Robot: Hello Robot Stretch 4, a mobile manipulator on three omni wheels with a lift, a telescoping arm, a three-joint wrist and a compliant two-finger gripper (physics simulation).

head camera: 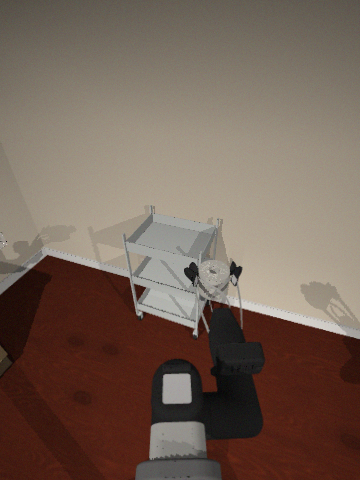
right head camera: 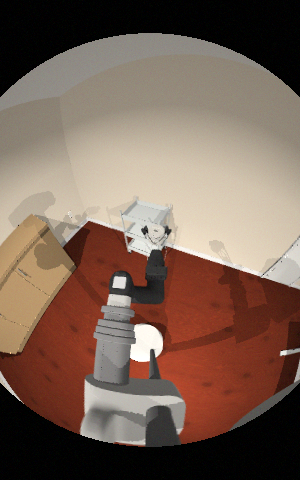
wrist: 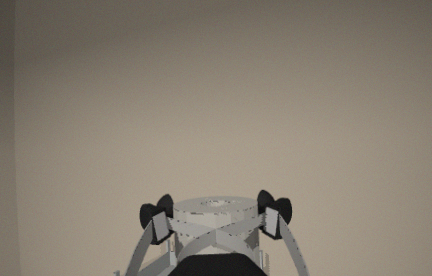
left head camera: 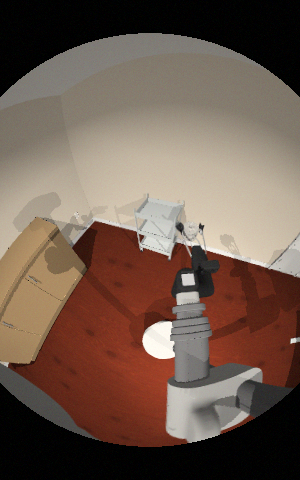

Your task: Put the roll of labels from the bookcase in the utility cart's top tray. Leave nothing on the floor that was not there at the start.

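The white roll of labels (head camera: 214, 281) (left head camera: 191, 232) (right head camera: 157, 234) (wrist: 216, 222) is upright, its holed end up, between the two black fingertips. My gripper (head camera: 213, 271) (left head camera: 190, 227) (right head camera: 156, 231) (wrist: 215, 207) is shut on it. The light grey utility cart (head camera: 130, 270) (left head camera: 138, 231) (right head camera: 124, 231) has three tiers and stands by the wall. Its top tray (head camera: 160, 250) (left head camera: 155, 216) bears nothing that I can see. In the head view, the roll appears right of the top tray, by the cart's front right post. Part of the cart shows low behind the fingers in the wrist view. The bookcase does not show.
A wooden cabinet (left head camera: 45, 270) (right head camera: 30, 285) stands at the left. The beige wall (head camera: 200, 125) rises behind the cart, with a white baseboard (head camera: 290, 320). A white round disc (left head camera: 157, 340) (right head camera: 146, 342) lies below the arm. A white door (left head camera: 291, 255) shows at the right.
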